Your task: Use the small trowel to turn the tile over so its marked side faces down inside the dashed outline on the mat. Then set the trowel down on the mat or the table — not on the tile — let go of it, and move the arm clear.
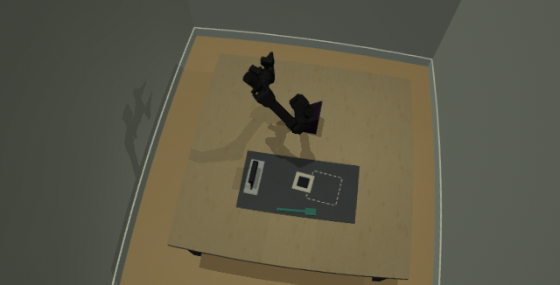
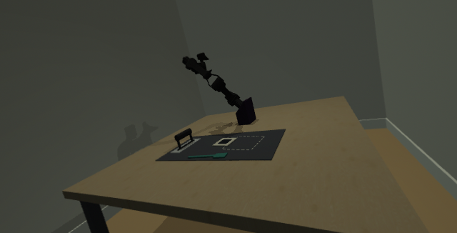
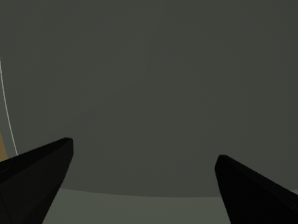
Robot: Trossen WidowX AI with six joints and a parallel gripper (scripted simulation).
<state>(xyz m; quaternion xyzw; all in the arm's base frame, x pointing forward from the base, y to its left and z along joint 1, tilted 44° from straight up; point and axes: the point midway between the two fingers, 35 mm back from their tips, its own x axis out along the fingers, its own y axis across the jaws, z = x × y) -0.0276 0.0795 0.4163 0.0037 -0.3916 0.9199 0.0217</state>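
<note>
My gripper tip is now 48 cm short of the grey flat-bladed trowel, 44 cm above it and 1 cm to the right of it. The rest, counted from my gripper tip: small green trowel: 59 cm ahead, 47 cm below, 30 cm to the left; then dark mat: 50 cm below, 46 cm ahead, 26 cm to the left; then tile: 47 cm below, 43 cm ahead, 28 cm to the left.
</note>
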